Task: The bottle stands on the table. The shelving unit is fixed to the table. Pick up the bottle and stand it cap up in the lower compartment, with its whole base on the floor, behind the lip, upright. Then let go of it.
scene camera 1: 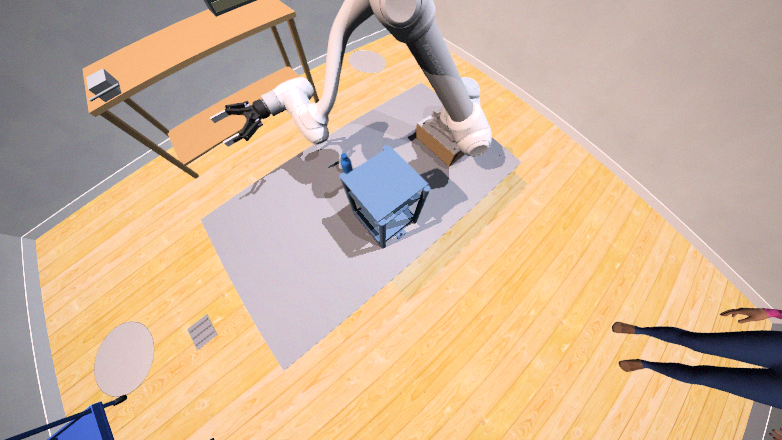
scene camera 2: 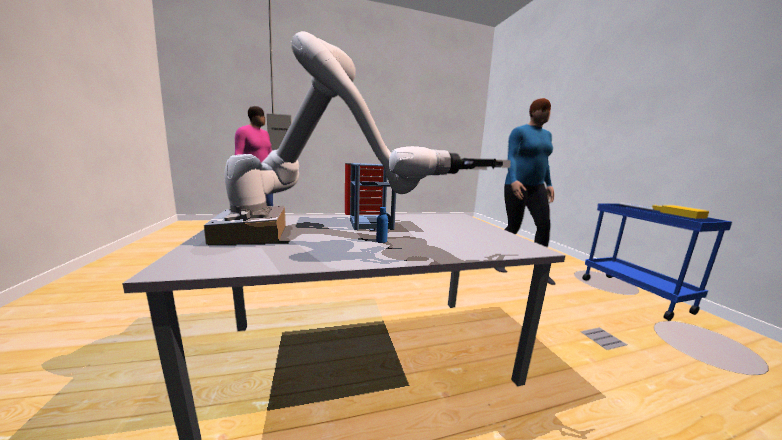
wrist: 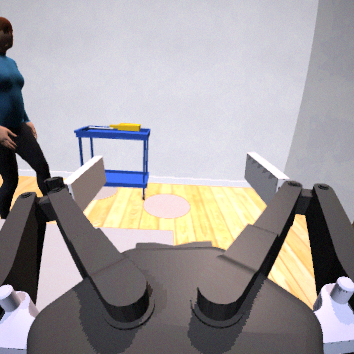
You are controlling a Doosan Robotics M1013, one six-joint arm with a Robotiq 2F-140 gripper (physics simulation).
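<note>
The blue bottle stands upright, cap up, on the grey table, beside the shelving unit. The blue shelving unit stands on the table with its flat top board uppermost; in the second scene view it is beyond the bottle, with red drawers seen behind it. My gripper is open and empty. It is held level, high above the table and well to one side of the bottle, pointing away from the shelving unit. The bottle does not show in the wrist view.
The arm's base stands on a brown block on the table. A wooden workbench stands beyond the gripper. A blue trolley bears a yellow item. A person in teal and one in pink stand beyond the table.
</note>
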